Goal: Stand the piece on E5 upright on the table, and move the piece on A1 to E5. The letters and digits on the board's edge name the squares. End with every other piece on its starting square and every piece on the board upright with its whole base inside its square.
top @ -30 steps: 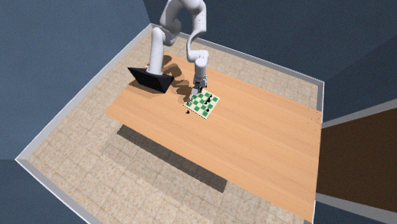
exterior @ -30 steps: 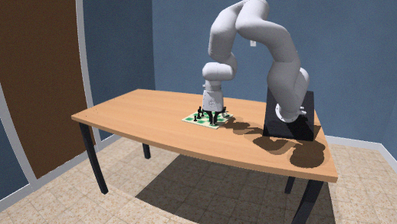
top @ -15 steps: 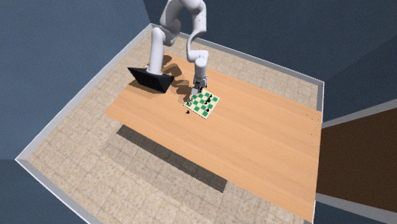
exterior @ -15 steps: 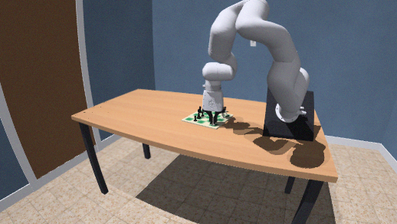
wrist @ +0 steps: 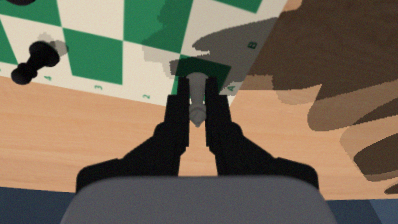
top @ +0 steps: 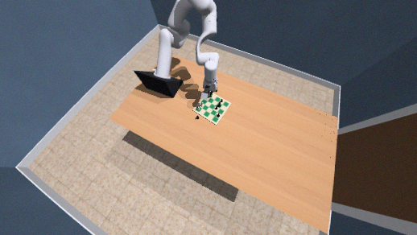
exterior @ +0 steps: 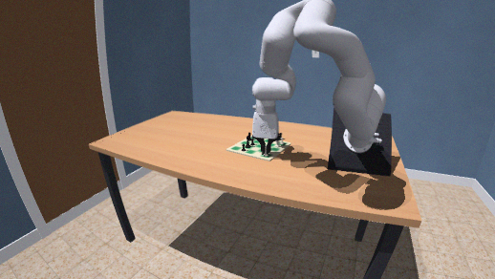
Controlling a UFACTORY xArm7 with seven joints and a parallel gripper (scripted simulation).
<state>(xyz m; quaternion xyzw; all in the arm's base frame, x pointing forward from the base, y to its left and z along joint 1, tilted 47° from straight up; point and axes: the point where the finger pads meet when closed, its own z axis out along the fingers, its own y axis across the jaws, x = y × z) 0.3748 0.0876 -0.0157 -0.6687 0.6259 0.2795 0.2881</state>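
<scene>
Right now my hand is 15 cm to the left of the black chess piece, 13 cm short of it and 2 cm above it. From my hand the other things lie so: chessboard 9 cm to the right, 6 cm ahead, 4 cm below; then white chess piece 1 cm below; then white piece 11 cm to the right, 2 cm below, 2 cm behind.
</scene>
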